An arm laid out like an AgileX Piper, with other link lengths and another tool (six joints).
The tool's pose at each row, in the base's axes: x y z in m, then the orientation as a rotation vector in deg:
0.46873 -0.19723 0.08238 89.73 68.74 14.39
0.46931 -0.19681 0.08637 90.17 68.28 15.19
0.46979 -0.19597 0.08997 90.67 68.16 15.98
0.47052 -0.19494 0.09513 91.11 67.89 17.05
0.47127 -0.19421 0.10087 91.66 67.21 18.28
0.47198 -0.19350 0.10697 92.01 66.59 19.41
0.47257 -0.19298 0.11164 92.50 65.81 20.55
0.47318 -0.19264 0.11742 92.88 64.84 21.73
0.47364 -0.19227 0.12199 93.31 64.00 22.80
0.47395 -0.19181 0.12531 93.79 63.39 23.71
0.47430 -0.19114 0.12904 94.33 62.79 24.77
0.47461 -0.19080 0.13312 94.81 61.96 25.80
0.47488 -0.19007 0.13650 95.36 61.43 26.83
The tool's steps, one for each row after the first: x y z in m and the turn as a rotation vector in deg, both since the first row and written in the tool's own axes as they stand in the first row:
-0.00104 0.00366 -0.00139 -0.11 0.25 0.82
-0.00164 0.00699 -0.00295 -0.04 0.73 1.49
-0.00262 0.01177 -0.00505 -0.17 1.27 2.34
-0.00406 0.01701 -0.00718 -0.40 1.67 3.53
-0.00568 0.02252 -0.00947 -0.73 2.02 4.55
-0.00692 0.02676 -0.01117 -1.00 2.29 5.72
-0.00875 0.03192 -0.01317 -1.43 2.46 6.96
-0.01013 0.03599 -0.01483 -1.72 2.66 8.10
-0.01099 0.03895 -0.01617 -1.84 2.92 9.07
-0.01184 0.04230 -0.01777 -1.95 3.29 10.14
-0.01310 0.04588 -0.01933 -2.17 3.50 11.28
-0.01380 0.04890 -0.02089 -2.23 3.91 12.29

